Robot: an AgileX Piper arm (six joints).
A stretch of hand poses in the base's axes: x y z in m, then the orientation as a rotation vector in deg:
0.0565 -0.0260 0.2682 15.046 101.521 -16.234
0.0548 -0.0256 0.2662 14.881 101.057 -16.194
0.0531 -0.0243 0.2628 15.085 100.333 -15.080
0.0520 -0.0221 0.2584 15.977 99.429 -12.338
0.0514 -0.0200 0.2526 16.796 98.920 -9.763
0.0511 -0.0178 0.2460 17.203 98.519 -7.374
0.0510 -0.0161 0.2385 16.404 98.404 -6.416
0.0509 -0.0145 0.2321 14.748 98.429 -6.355
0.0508 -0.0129 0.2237 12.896 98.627 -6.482
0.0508 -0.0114 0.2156 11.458 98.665 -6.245
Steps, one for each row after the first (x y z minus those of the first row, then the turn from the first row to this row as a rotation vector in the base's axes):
-0.0017 0.0004 -0.0020 -0.144 -0.454 0.121
-0.0034 0.0017 -0.0054 0.578 -1.359 0.572
-0.0045 0.0039 -0.0098 2.735 -2.719 1.441
-0.0051 0.0060 -0.0156 4.822 -3.633 2.278
-0.0054 0.0082 -0.0222 6.587 -4.372 3.297
-0.0055 0.0099 -0.0297 6.776 -4.586 4.370
-0.0056 0.0115 -0.0361 5.911 -4.506 5.545
-0.0057 0.0131 -0.0445 4.840 -4.210 6.754
-0.0057 0.0146 -0.0526 4.217 -4.126 7.875

